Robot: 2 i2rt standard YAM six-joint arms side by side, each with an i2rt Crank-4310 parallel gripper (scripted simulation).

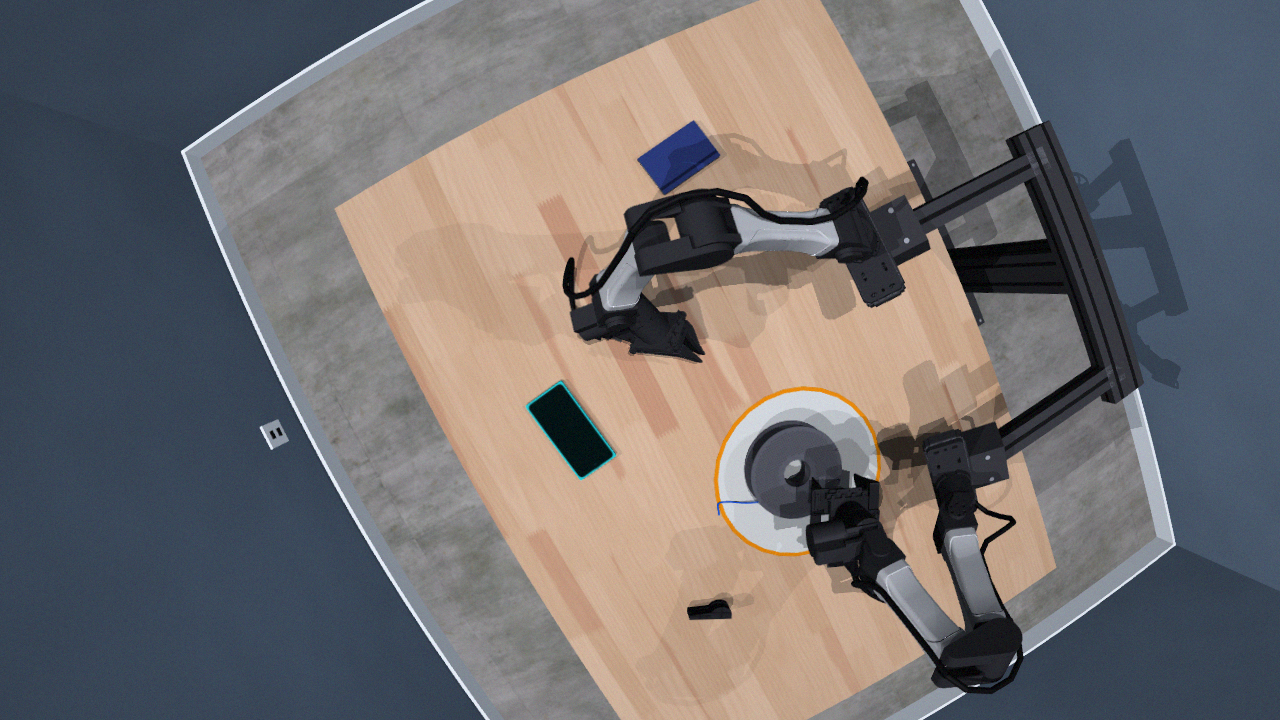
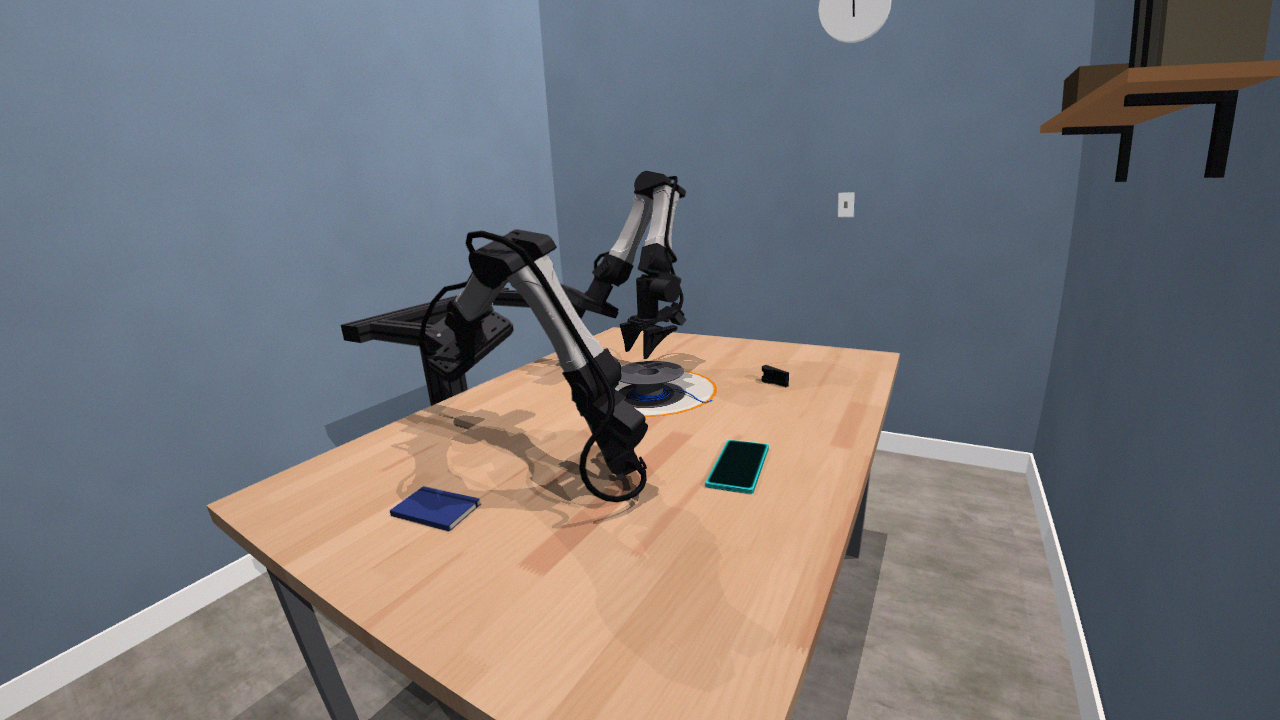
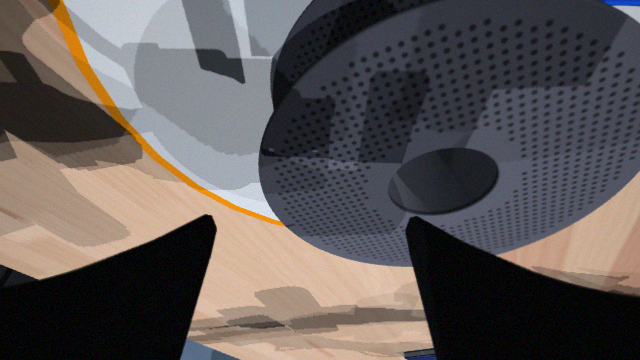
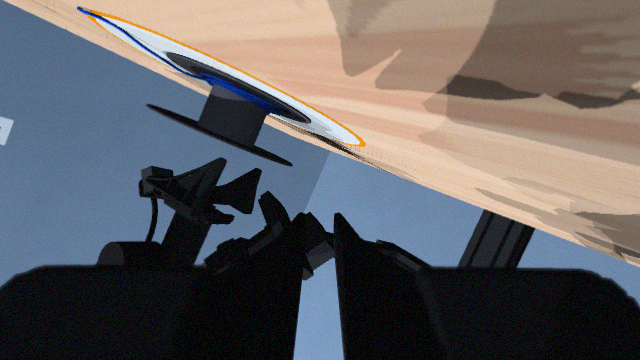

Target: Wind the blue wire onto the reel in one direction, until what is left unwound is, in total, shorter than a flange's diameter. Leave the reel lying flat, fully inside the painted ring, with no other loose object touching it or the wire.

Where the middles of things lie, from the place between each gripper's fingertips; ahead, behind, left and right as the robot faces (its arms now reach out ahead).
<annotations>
Right now my left hand [image 1: 833,478] is 7 cm above the dark grey reel [image 1: 790,498], 6 cm short of it and 4 cm to the left of it.
The dark grey reel is 29 cm to the left of my right hand [image 1: 701,358], 8 cm behind it and 4 cm below it.
</annotations>
